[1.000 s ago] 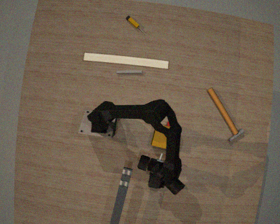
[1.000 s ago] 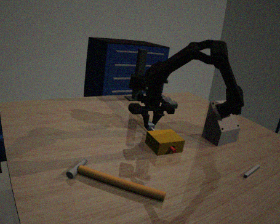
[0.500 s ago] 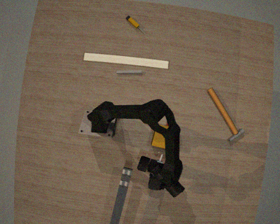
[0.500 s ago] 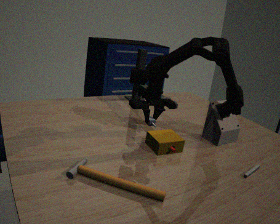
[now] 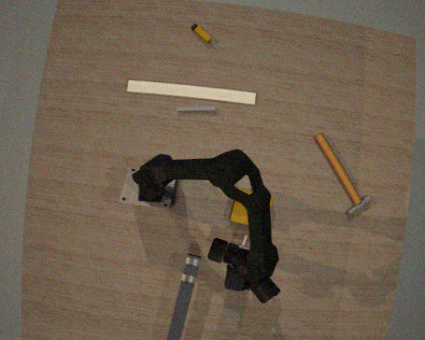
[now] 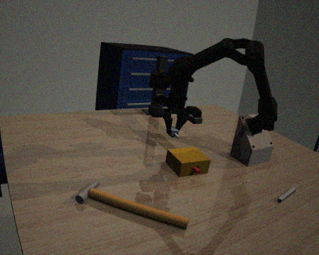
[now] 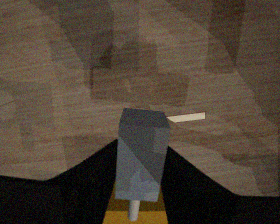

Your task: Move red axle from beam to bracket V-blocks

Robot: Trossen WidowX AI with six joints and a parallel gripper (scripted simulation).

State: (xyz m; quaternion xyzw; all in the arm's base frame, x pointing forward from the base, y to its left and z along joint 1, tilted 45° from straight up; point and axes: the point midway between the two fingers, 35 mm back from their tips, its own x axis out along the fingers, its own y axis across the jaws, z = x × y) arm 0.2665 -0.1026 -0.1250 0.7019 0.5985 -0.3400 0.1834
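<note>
Now: gripper tip 30 mm short of the yellow beam, 130 mm to the right of it and 40 mm above it. From my gripper tip the other things lie so: grey block (10 mm ahead, 20 mm to the left, 10 mm above); grey bar (160 mm behind, 420 mm to the left, 60 mm below); yellow screwdriver (160 mm behind, 670 mm to the left, 60 mm below).
</note>
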